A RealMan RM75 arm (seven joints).
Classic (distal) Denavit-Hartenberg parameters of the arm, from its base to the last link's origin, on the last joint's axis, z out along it. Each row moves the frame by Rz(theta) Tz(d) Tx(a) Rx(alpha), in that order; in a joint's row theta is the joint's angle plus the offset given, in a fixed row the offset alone. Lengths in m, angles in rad.
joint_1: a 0, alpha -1.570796, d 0.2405, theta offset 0
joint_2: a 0, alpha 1.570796, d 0, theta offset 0
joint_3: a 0, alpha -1.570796, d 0.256, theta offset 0
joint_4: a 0, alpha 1.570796, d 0, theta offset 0
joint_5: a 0, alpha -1.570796, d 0.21, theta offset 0
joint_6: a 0, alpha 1.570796, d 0, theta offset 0
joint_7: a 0, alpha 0, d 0.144, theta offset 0
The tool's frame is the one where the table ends.
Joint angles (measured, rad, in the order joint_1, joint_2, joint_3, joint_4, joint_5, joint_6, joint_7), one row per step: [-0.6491 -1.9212 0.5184 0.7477 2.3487 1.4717 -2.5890]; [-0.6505 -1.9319 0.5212 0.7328 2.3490 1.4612 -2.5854]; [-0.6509 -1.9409 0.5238 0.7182 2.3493 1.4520 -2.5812]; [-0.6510 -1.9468 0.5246 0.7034 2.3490 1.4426 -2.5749]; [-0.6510 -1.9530 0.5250 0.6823 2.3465 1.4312 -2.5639]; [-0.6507 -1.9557 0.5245 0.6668 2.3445 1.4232 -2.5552]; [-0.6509 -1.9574 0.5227 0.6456 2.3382 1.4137 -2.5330]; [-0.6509 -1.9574 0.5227 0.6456 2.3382 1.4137 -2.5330]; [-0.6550 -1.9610 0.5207 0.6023 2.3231 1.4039 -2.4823]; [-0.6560 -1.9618 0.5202 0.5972 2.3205 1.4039 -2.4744]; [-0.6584 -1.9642 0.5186 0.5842 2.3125 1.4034 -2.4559]
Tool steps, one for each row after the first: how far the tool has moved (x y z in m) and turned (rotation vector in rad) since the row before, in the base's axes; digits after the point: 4 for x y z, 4 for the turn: [0.0001 -0.0009 -0.0080 -0.0095 -0.0091 0.0043]; [-0.0003 -0.0012 -0.0072 -0.0093 -0.0078 0.0043]; [-0.0008 -0.0010 -0.0056 -0.0057 -0.0058 0.0034]; [-0.0011 -0.0014 -0.0069 -0.0068 -0.0086 0.0025]; [-0.0011 -0.0010 -0.0041 -0.0035 -0.0052 0.0018]; [-0.0010 -0.0010 -0.0045 -0.0014 -0.0052 -0.0079]; [0.0000 0.0000 0.0000 0.0000 0.0000 0.0000]; [0.0006 -0.0020 -0.0098 -0.0096 -0.0139 -0.0282]; [0.0005 -0.0002 -0.0013 -0.0013 -0.0025 -0.0059]; [0.0015 -0.0004 -0.0034 -0.0022 -0.0085 -0.0133]
